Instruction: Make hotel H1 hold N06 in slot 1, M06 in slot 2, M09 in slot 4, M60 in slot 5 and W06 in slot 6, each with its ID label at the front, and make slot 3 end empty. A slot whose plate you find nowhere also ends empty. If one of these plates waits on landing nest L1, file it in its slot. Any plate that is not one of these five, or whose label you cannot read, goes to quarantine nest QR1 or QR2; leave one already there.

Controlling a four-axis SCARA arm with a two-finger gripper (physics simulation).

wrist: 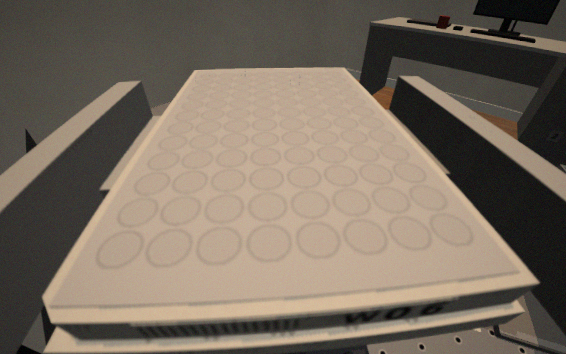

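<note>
A pale plate point(277, 220) with rows of faint round well outlines fills the middle of the wrist view. Its near edge carries a barcode and a label that reads W06. My gripper point(274, 100) is shut on this plate, with one light-topped finger along its left side and one along its right side. The plate lies flat between the fingers with its label edge nearest the camera. Hotel H1, nest L1 and the quarantine nests cannot be made out in this view.
A desk point(465, 59) with a dark monitor point(517, 11) and a small red object point(443, 22) stands at the back right. Part of a light surface with dark holes point(445, 346) shows below the plate at the lower right. A grey wall is behind.
</note>
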